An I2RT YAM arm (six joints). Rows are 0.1 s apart.
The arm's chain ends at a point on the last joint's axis. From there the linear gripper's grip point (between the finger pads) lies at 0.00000 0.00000 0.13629 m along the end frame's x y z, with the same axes.
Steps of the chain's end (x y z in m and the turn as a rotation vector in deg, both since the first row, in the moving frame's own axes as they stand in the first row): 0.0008, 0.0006, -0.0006, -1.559, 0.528, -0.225; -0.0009, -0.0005, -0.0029, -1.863, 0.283, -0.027; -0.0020, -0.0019, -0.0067, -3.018, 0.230, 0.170; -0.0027, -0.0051, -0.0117, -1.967, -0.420, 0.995; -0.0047, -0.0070, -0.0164, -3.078, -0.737, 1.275; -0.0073, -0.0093, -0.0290, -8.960, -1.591, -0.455; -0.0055, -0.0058, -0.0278, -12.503, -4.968, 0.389
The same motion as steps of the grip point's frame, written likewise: 0.0021, 0.0043, -0.0007, -1.559, 0.528, -0.225; -0.0002, 0.0039, -0.0030, -1.863, 0.283, -0.027; -0.0015, 0.0053, -0.0069, -3.018, 0.230, 0.170; -0.0037, -0.0004, -0.0118, -1.967, -0.420, 0.995; -0.0065, 0.0003, -0.0166, -3.078, -0.737, 1.275; -0.0110, 0.0119, -0.0307, -8.960, -1.591, -0.455; -0.0173, 0.0236, -0.0315, -12.503, -4.968, 0.389
